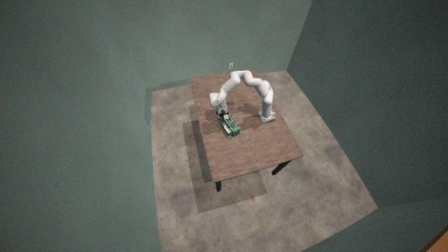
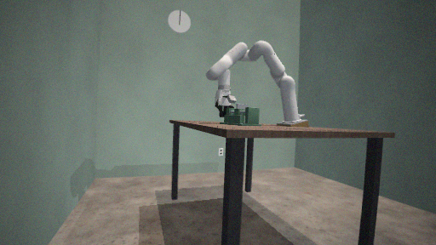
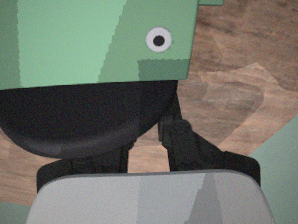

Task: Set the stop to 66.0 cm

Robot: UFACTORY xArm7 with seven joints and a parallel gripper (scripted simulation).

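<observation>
Now: hand 2 cm past the black handwheel and 2 cm to the right of it. The rest, counted from my hand: green stop fixture: 8 cm behind, 13 cm to the left, 3 cm above.
</observation>
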